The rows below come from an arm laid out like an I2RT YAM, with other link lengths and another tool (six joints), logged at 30 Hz.
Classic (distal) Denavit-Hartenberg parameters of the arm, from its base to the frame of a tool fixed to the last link. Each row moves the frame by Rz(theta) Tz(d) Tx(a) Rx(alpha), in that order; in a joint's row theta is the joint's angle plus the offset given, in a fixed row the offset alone. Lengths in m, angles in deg.
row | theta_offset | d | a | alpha
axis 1 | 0 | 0.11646 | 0.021 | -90
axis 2 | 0 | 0 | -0.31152 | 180
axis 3 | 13.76 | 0 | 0.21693 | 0
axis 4 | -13.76 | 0.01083 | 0.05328 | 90
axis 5 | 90 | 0.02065 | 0 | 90
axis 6 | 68.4 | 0.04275 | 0.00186 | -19.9
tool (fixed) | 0 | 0.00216 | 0 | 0
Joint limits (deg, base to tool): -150..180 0..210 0..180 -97..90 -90..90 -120..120
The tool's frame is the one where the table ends.
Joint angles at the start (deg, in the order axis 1, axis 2, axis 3, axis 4, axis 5, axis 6):
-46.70, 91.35, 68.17, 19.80, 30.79, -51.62
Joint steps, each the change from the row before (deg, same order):
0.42, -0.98, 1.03, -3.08, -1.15, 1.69
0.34, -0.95, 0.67, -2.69, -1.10, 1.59
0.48, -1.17, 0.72, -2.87, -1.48, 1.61
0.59, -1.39, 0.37, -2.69, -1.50, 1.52
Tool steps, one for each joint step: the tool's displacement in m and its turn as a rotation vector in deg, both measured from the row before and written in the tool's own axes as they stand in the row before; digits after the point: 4 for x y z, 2 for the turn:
-0.0021, -0.0031, -0.0068, -1.34, -1.53, 0.64
-0.0013, -0.0017, -0.0064, -1.34, -1.35, 0.62
-0.0020, -0.0017, -0.0081, -1.49, -1.81, 0.52
-0.0019, -0.0004, -0.0092, -1.54, -1.88, 0.43

